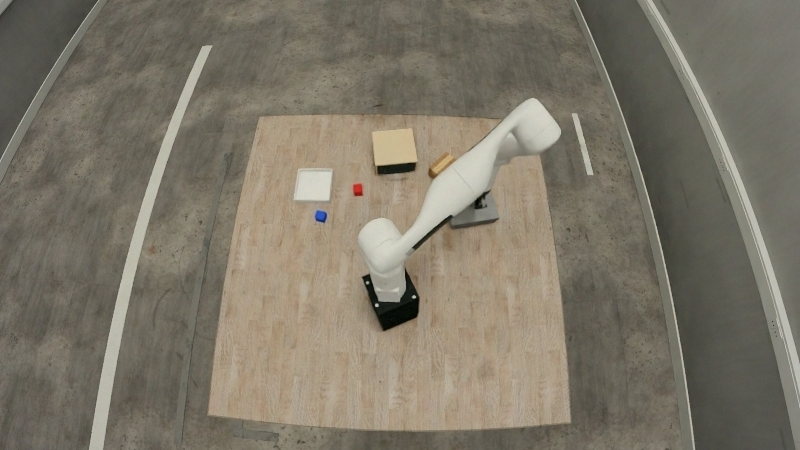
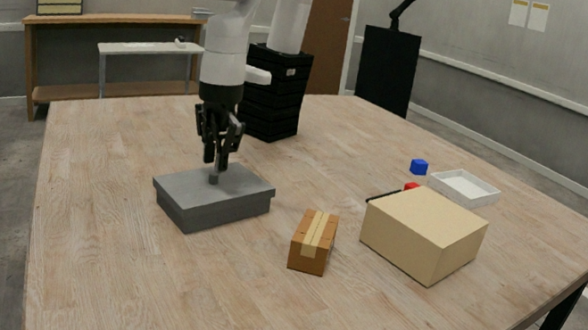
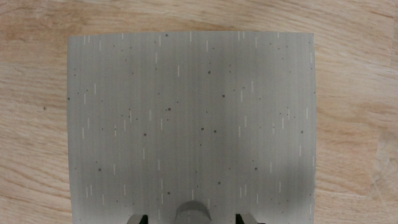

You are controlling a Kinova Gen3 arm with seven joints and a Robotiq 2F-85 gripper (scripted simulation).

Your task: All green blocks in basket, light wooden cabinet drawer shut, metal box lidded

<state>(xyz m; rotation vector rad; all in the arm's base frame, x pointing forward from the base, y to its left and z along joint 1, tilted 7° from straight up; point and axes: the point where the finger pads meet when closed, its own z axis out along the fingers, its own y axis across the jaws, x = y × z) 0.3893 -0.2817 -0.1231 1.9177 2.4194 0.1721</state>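
Now: hand 50 mm above the lid. From my hand the other things lie so: small cardboard box: 180 mm ahead, 110 mm to the left, 70 mm below; then grey metal box: 80 mm below; then drawer: 220 mm ahead, 310 mm to the left, 60 mm below.
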